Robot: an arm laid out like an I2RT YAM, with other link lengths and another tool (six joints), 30 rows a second.
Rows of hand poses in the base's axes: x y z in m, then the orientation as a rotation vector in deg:
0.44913, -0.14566, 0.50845, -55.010, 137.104, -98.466
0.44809, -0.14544, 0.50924, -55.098, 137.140, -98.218
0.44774, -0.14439, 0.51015, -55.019, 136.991, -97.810
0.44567, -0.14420, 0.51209, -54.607, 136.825, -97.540
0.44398, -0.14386, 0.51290, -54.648, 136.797, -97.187
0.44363, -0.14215, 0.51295, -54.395, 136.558, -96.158
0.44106, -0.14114, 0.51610, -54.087, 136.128, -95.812
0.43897, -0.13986, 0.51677, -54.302, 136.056, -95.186
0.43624, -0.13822, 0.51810, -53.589, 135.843, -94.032
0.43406, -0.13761, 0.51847, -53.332, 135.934, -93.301
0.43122, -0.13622, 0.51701, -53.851, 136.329, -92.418
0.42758, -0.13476, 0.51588, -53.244, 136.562, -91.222
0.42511, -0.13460, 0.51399, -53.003, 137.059, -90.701
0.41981, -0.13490, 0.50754, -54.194, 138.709, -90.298
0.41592, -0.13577, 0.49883, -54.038, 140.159, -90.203
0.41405, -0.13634, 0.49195, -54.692, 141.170, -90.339
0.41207, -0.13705, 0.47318, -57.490, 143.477, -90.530
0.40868, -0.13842, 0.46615, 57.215, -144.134, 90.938
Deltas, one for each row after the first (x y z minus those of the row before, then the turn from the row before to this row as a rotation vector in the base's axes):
-0.00104, 0.00022, 0.00079, 0.160, 0.019, 0.085
-0.00035, 0.00105, 0.00091, 0.264, -0.227, 0.196
-0.00207, 0.00019, 0.00194, 0.207, -0.404, 0.051
-0.00169, 0.00034, 0.00081, 0.228, -0.070, 0.143
-0.00035, 0.00171, 0.00005, 0.691, -0.518, 0.388
-0.00257, 0.00101, 0.00315, 0.217, -0.520, 0.270
-0.00209, 0.00128, 0.00067, 0.386, -0.049, 0.318
-0.00273, 0.00164, 0.00133, 0.842, -0.792, 0.249
-0.00218, 0.00061, 0.00037, 0.538, -0.243, 0.086
-0.00284, 0.00139, -0.00146, 0.577, 0.377, 0.224
-0.00364, 0.00146, -0.00113, 0.919, -0.442, 0.010
-0.00247, 0.00016, -0.00189, 0.443, 0.077, -0.228
-0.00530, -0.00030, -0.00645, 0.296, 1.678, -0.435
-0.00389, -0.00087, -0.00871, 0.226, 0.831, -0.904
-0.00187, -0.00057, -0.00688, -0.075, 1.060, -0.408
-0.00198, -0.00071, -0.01877, -0.259, 3.144, -0.448
-0.00339, -0.00137, -0.00703, -0.348, 0.711, -0.832

